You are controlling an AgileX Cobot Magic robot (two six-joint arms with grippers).
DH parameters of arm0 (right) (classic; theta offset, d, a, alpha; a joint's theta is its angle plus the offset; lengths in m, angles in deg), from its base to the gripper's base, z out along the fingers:
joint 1: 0 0.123 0 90
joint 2: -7.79 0 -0.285 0
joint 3: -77.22 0 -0.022 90
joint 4: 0 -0.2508 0 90
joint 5: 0 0 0.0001 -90
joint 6: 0 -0.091 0 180
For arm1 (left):
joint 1: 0 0.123 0 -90
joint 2: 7.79 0 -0.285 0
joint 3: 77.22 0 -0.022 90
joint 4: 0 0.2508 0 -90
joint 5: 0 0 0.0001 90
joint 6: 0 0.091 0 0
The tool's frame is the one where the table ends.
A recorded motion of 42 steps. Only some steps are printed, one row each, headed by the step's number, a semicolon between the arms.
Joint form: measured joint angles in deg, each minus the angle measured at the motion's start. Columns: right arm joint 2, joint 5, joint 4, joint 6, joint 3, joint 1; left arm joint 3, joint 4, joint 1, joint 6, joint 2, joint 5.
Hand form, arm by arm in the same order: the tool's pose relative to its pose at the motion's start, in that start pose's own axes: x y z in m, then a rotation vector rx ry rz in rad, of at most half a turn. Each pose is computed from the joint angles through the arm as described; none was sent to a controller.
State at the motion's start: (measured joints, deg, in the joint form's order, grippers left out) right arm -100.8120 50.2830 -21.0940 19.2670 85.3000 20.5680; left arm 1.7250 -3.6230 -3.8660 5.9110 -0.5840 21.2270
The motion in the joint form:
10: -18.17 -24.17 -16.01 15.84 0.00 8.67; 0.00 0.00 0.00 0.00 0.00 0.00
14: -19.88 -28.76 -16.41 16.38 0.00 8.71; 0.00 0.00 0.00 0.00 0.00 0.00
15: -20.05 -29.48 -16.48 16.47 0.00 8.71; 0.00 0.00 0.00 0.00 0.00 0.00
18: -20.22 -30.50 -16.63 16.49 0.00 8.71; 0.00 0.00 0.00 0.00 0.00 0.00
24: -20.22 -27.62 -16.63 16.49 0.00 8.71; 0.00 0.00 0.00 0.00 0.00 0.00
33: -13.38 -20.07 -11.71 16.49 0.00 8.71; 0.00 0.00 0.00 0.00 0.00 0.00
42: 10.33 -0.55 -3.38 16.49 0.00 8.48; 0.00 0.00 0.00 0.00 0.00 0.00
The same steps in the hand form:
10: 0.0017 0.0301 0.1409 -0.0699 -0.1180 -0.0818; 0.0000 0.0000 0.0000 0.0000 0.0000 0.0000
14: 0.0014 0.0242 0.1525 -0.0284 -0.1575 -0.0741; 0.0000 0.0000 0.0000 0.0000 0.0000 0.0000
15: 0.0011 0.0234 0.1536 -0.0217 -0.1653 -0.0733; 0.0000 0.0000 0.0000 0.0000 0.0000 0.0000
18: 0.0003 0.0223 0.1546 -0.0127 -0.1777 -0.0696; 0.0000 0.0000 0.0000 0.0000 0.0000 0.0000
24: 0.0041 0.0247 0.1551 -0.0406 -0.1359 -0.0724; 0.0000 0.0000 0.0000 0.0000 0.0000 0.0000
33: -0.0059 0.0382 0.1073 -0.0717 -0.1226 -0.1826; 0.0000 0.0000 0.0000 0.0000 0.0000 0.0000
42: -0.0047 0.0753 -0.0633 -0.0937 -0.1831 -0.4156; 0.0000 0.0000 0.0000 0.0000 0.0000 0.0000

